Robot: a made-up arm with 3 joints. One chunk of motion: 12 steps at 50 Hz.
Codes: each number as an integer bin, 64 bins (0 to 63) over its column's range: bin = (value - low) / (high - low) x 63, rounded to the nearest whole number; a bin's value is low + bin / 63 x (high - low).
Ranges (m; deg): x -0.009..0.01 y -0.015..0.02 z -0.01..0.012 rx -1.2..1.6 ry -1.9..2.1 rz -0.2..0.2
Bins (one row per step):
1: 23 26 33 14 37 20
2: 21 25 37 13 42 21
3: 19 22 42 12 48 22
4: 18 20 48 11 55 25
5: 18 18 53 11 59 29
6: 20 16 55 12 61 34
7: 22 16 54 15 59 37
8: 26 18 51 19 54 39
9: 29 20 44 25 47 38
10: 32 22 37 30 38 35
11: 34 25 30 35 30 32
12: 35 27 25 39 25 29
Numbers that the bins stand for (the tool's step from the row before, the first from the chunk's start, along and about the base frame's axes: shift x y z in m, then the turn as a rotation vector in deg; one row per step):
1: -0.00206 -0.00056 0.00152 -0.578 0.449 -0.073
2: -0.00267 -0.00111 0.00292 -0.622 0.767 -0.067
3: -0.00327 -0.00278 0.00467 -0.667 1.148 -0.060
4: -0.00357 -0.00389 0.00676 -0.711 1.592 -0.041
5: -0.00357 -0.00500 0.00851 -0.711 1.846 -0.016
6: -0.00297 -0.00611 0.00921 -0.667 1.973 0.016
7: -0.00237 -0.00611 0.00886 -0.533 1.846 0.035
8: -0.00116 -0.00500 0.00781 -0.356 1.529 0.048
9: -0.00025 -0.00389 0.00537 -0.089 1.084 0.041
10: 0.00065 -0.00278 0.00292 0.133 0.513 0.022
11: 0.00125 -0.00111 0.00048 0.356 0.005 0.003
12: 0.00156 0.00000 -0.00127 0.533 -0.313 -0.016

